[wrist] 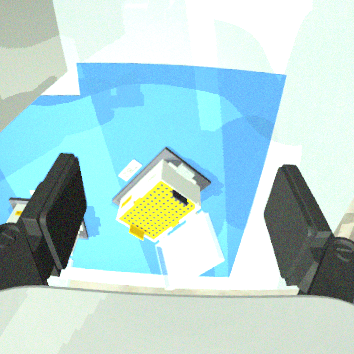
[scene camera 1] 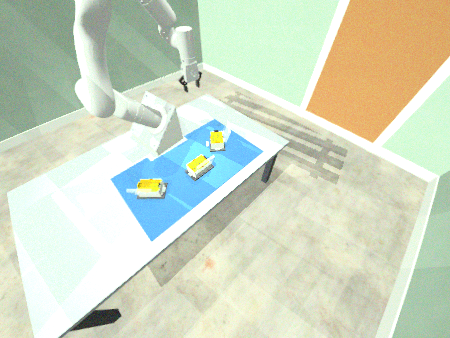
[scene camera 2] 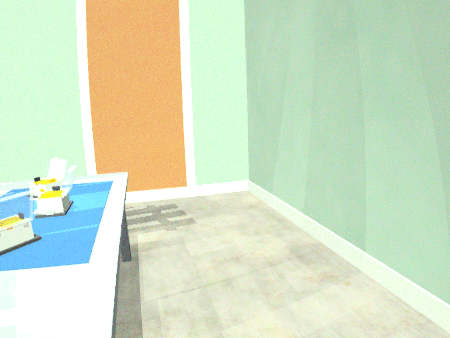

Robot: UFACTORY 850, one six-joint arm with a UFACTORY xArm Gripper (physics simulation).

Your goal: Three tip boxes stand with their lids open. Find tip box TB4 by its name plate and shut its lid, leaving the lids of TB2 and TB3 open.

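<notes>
Three white tip boxes with yellow racks stand on the blue mat with their lids open. The far box (scene camera 1: pixel 217 142) (wrist: pixel 157 210) has its pale lid (scene camera 1: pixel 227 131) (wrist: pixel 192 247) raised on one side. In the wrist view a small white name plate (wrist: pixel 131 170) lies beside it, its text too small to read. The middle box (scene camera 1: pixel 200 166) shows partly behind the left finger in the wrist view. The left box (scene camera 1: pixel 151 189) has its lid (scene camera 1: pixel 132 191) to the left. I cannot tell which is TB4. My gripper (scene camera 1: pixel 192 88) (wrist: pixel 176 184) is open and empty, high above the table.
The blue mat (scene camera 1: pixel 155 225) (scene camera 2: pixel 75 245) lies on the white table (scene camera 1: pixel 55 250) (scene camera 2: pixel 55 300). The arm's base (scene camera 1: pixel 167 132) stands by the mat's back edge. In scene camera 2, a near box (scene camera 2: pixel 14 234) is cut off by the view's left edge. An orange door (scene camera 2: pixel 135 90) is beyond the table.
</notes>
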